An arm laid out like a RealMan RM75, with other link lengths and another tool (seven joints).
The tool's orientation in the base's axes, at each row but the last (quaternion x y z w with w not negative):
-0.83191 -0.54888 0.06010 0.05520
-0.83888 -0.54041 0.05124 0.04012
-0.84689 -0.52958 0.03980 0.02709
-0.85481 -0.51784 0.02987 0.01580
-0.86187 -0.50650 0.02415 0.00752
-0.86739 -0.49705 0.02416 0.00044
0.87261 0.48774 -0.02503 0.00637
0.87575 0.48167 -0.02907 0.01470
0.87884 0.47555 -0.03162 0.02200
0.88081 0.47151 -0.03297 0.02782
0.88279 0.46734 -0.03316 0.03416
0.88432 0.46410 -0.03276 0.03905
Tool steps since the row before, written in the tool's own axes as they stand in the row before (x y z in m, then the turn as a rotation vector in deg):
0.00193 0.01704 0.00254 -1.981 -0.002 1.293
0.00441 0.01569 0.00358 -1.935 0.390 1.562
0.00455 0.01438 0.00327 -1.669 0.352 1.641
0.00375 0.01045 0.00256 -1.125 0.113 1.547
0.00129 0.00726 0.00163 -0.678 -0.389 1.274
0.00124 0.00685 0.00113 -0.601 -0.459 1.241
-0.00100 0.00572 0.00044 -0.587 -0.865 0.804
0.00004 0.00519 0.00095 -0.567 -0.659 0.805
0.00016 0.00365 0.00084 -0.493 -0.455 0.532
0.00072 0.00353 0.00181 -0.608 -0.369 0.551
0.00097 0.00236 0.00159 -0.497 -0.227 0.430
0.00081 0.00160 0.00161 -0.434 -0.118 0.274
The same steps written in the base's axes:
0.01579 -0.00483 -0.00527 -0.983 -1.788 -1.197
0.01551 -0.00242 -0.00566 -0.645 -1.905 -1.514
0.01454 -0.00219 -0.00470 -0.570 -1.649 -1.600
0.01080 -0.00153 -0.00329 -0.524 -1.055 -1.511
0.00688 -0.00243 -0.00194 -0.732 -0.417 -1.235
0.00648 -0.00242 -0.00135 -0.752 -0.315 -1.203
0.00433 -0.00386 -0.00047 -1.074 -0.075 -0.762
0.00437 -0.00280 -0.00096 -0.889 -0.168 -0.765
0.00311 -0.00192 -0.00082 -0.668 -0.199 -0.497
0.00328 -0.00150 -0.00180 -0.661 -0.344 -0.504
0.00245 -0.00067 -0.00160 -0.478 -0.321 -0.390
0.00174 -0.00040 -0.00162 -0.349 -0.316 -0.236

